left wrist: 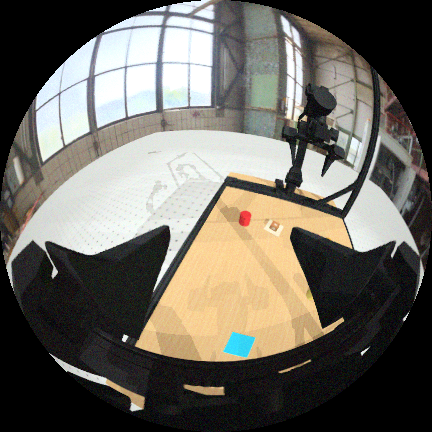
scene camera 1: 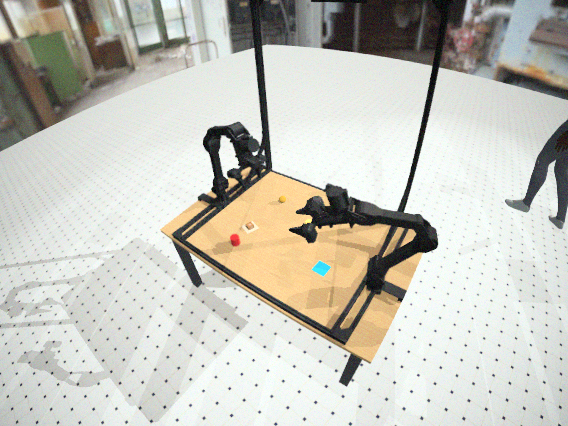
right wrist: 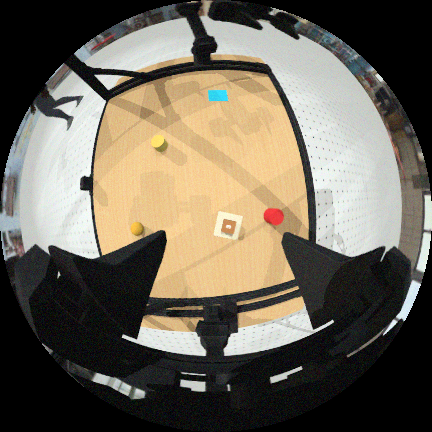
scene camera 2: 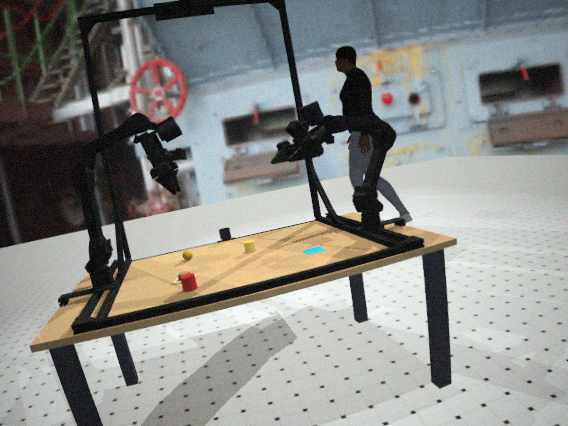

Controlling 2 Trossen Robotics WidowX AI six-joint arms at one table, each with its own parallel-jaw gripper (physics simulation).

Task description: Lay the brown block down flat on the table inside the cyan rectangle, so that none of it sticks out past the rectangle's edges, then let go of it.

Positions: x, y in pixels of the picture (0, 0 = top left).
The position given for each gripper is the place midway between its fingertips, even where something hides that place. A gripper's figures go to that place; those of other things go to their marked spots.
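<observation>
The right gripper (scene camera 2: 177, 193) is 1.29 m from the lens, while the left gripper (scene camera 2: 279, 161) is 1.19 m from the lens.
</observation>
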